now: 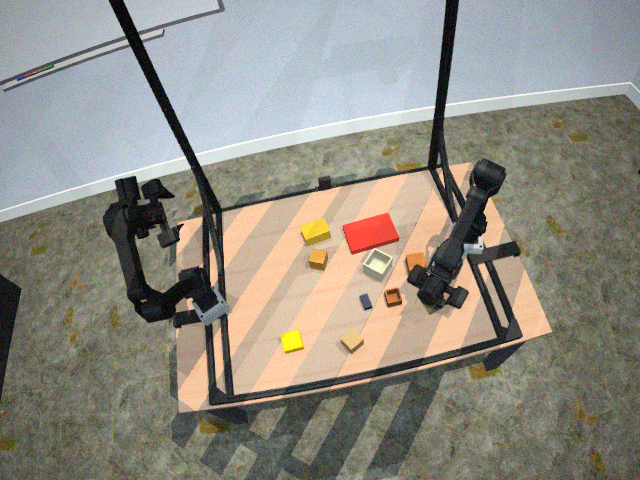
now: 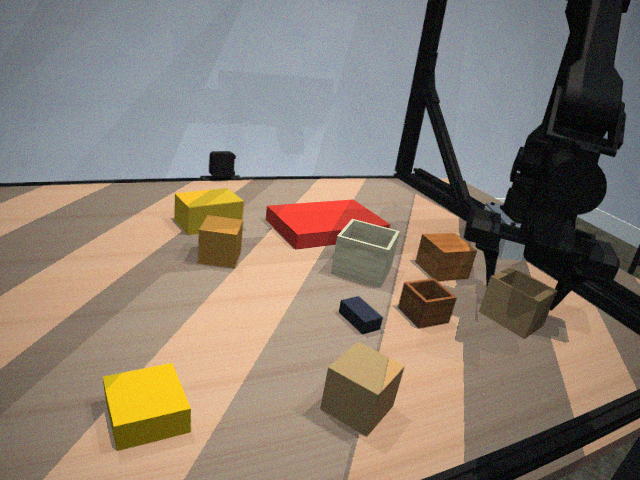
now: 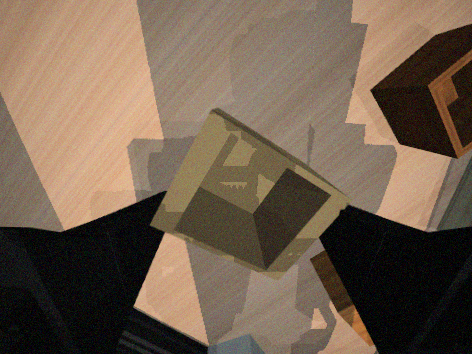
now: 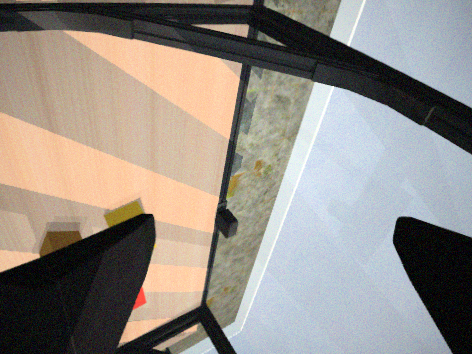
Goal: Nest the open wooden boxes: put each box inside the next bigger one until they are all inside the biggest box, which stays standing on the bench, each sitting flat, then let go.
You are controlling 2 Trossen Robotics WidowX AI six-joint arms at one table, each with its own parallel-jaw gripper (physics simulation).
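Places are measured from the left arm's base along level axes (x up, y left, z back), in centimetres.
Where they show: left gripper, between the fingertips: [image 2: 518, 300] [image 3: 240, 199]; right gripper, between the fingertips: [image 1: 178, 210] [image 4: 275, 228]; left arm's base, origin of its link: [image 1: 468, 235] [image 2: 522, 216]; right arm's base, origin of its link: [image 1: 207, 302].
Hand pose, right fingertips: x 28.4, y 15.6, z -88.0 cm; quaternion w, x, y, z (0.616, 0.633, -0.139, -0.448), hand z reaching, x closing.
Note:
Things, the pixels of their centre, and the offset from my right fingertips.
- grey-green open box, middle of its body: [image 2: 365, 251] [image 1: 377, 264] dy -4.0, dx -31.7, dz +57.5 cm
- small brown open box, middle of its body: [image 3: 446, 92] [image 2: 426, 302] [image 1: 393, 297] dy +7.0, dx -32.7, dz +63.3 cm
- khaki open box, middle of its body: [image 3: 245, 186] [image 2: 517, 301] [image 1: 432, 299] dy +7.2, dx -31.8, dz +75.8 cm
- orange-brown block, middle of its body: [image 3: 370, 282] [image 2: 445, 256] [image 1: 415, 264] dy -5.3, dx -32.2, dz +70.2 cm
- red slab, middle of its body: [image 2: 327, 222] [image 1: 370, 233] dy -17.3, dx -33.3, dz +54.1 cm
- navy block, middle of its body: [image 2: 360, 314] [image 1: 365, 301] dy +8.7, dx -33.7, dz +54.6 cm
- tan block, middle of its body: [image 2: 362, 387] [image 1: 352, 341] dy +22.9, dx -32.0, dz +51.8 cm
A grey-green open box [image 1: 373, 272] [image 2: 361, 260], the biggest, stands upright on the bench. A small brown open box [image 1: 393, 303] [image 2: 424, 308] [image 3: 407, 112] stands upright nearer the front. A khaki open box [image 2: 509, 310] [image 3: 187, 180] is upright to their right; whether it touches the bench cannot be told. My left gripper [image 1: 433, 302] [image 2: 522, 296] [image 3: 240, 199] points down around it and is shut on it, fingers wide on opposite sides, fingertips partly hidden by the box. The three boxes are apart. My right gripper [image 1: 172, 212] [image 4: 275, 228] is open and empty, raised beyond the left table edge.
An orange-brown block [image 1: 415, 260] [image 2: 445, 258] stands behind the brown box. A red slab [image 1: 370, 233] [image 2: 320, 219] lies behind the grey-green box. A navy block [image 1: 366, 301] [image 2: 360, 313], a tan block [image 1: 352, 340] [image 2: 361, 387] and two yellow blocks are also on the bench. Black frame bars edge it.

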